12 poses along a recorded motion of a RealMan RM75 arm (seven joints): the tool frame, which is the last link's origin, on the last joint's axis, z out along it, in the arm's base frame.
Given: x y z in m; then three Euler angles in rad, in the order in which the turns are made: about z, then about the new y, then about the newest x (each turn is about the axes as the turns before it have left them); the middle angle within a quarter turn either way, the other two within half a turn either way.
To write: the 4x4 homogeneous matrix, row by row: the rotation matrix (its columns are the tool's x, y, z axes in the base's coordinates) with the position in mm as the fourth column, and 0 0 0 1 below. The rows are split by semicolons. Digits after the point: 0 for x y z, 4 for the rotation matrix.
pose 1, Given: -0.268 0.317 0.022 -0.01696 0.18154 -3.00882
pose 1, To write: 0.9834 -0.0407 -0.1767 -268; -0.0167 -0.9907 0.1354 317; -0.1805 -0.1302 -0.9749 22; 0 0 0 1
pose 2, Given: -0.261 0.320 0.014 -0.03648 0.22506 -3.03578
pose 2, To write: 0.9741 -0.0598 -0.2179 -261; -0.0356 -0.9929 0.1136 320; -0.2232 -0.1030 -0.9693 14; 0 0 0 1
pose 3, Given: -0.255 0.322 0.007 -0.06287 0.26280 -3.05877
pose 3, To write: 0.9638 -0.0841 -0.2532 -255; -0.0607 -0.9933 0.0988 322; -0.2598 -0.0799 -0.9624 7; 0 0 0 1
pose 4, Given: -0.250 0.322 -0.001 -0.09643 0.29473 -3.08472
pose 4, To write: 0.9524 -0.1126 -0.2832 -250; -0.0921 -0.9922 0.0845 322; -0.2905 -0.0544 -0.9553 -1; 0 0 0 1
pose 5, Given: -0.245 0.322 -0.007 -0.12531 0.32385 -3.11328
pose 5, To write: 0.9406 -0.1339 -0.3121 -245; -0.1185 -0.9906 0.0678 322; -0.3182 -0.0268 -0.9476 -7; 0 0 0 1
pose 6, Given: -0.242 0.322 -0.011 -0.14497 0.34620 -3.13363
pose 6, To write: 0.9308 -0.1471 -0.3346 -242; -0.1359 -0.9891 0.0569 322; -0.3393 -0.0075 -0.9406 -11; 0 0 0 1
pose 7, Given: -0.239 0.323 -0.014 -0.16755 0.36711 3.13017
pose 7, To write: 0.9203 -0.1627 -0.3558 -239; -0.1557 -0.9866 0.0486 323; -0.3589 0.0107 -0.9333 -14; 0 0 0 1
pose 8, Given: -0.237 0.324 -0.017 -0.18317 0.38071 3.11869
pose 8, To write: 0.9129 -0.1737 -0.3694 -237; -0.1691 -0.9846 0.0451 324; -0.3716 0.0213 -0.9282 -17; 0 0 0 1
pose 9, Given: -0.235 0.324 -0.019 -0.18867 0.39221 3.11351
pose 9, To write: 0.9077 -0.1769 -0.3806 -235; -0.1733 -0.9839 0.0441 324; -0.3822 0.0259 -0.9237 -19; 0 0 0 1
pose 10, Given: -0.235 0.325 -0.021 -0.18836 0.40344 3.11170
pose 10, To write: 0.9034 -0.1756 -0.3911 -235; -0.1722 -0.9841 0.0441 325; -0.3926 0.0275 -0.9193 -21; 0 0 0 1
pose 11, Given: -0.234 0.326 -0.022 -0.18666 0.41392 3.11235
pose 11, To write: 0.8996 -0.1739 -0.4005 -234; -0.1699 -0.9844 0.0459 326; -0.4022 0.0268 -0.9152 -22; 0 0 0 1
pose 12, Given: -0.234 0.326 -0.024 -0.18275 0.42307 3.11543
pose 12, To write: 0.8966 -0.1711 -0.4083 -234; -0.1657 -0.9850 0.0489 326; -0.4106 0.0239 -0.9115 -24; 0 0 0 1
